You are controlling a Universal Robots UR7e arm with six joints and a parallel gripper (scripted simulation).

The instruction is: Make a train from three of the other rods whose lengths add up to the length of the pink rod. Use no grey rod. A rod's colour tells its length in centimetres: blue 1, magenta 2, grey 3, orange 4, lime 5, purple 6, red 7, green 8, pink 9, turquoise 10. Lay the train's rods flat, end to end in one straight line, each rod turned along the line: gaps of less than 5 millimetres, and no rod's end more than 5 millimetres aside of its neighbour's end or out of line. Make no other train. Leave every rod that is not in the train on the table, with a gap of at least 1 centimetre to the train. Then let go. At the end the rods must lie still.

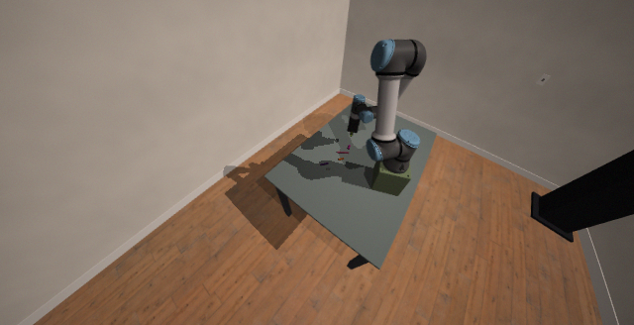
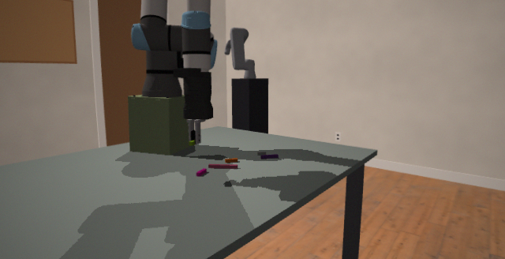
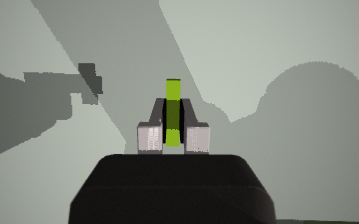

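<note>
My gripper is now 3 cm past the pink rod, 11 cm to the right of it and 11 cm above it. Also, from my hand: lime rod: 1 cm below; purple rod: 1 cm behind, 30 cm to the left, 11 cm below; orange rod: 6 cm behind, 17 cm to the left, 11 cm below.
</note>
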